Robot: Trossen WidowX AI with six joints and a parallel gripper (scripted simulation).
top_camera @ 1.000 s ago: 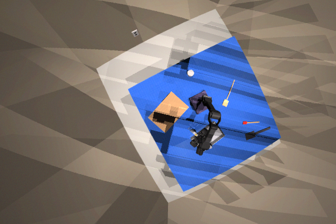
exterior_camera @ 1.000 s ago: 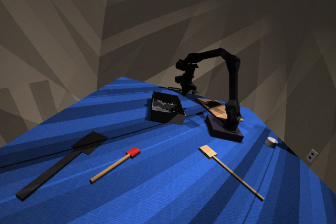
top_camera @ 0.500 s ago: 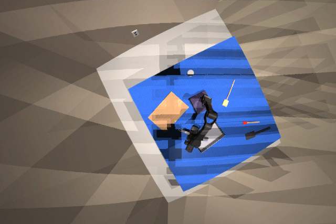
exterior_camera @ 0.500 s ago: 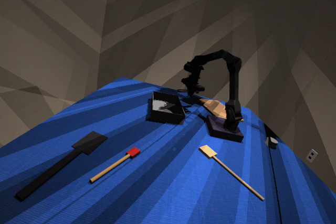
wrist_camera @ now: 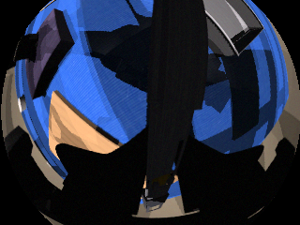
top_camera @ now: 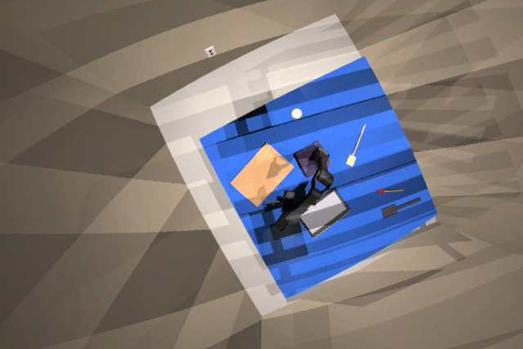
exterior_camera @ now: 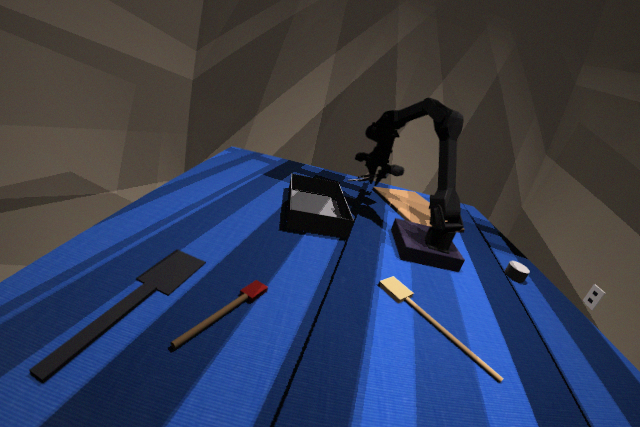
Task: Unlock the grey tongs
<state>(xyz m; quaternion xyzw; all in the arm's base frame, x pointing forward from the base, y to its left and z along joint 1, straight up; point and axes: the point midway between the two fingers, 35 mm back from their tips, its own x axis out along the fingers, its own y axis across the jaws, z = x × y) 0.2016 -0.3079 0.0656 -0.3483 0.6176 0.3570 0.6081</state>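
The yellow lock piece lies 40 mm above my gripper tip, 20 mm to the right of it and 10 mm behind it. Round my gripper tip: roasting tin 200 mm to the left, 180 mm ahead, 50 mm below; white cylinder 490 mm behind, 280 mm to the left, 60 mm below; board 210 mm behind, 80 mm to the right, 70 mm below.
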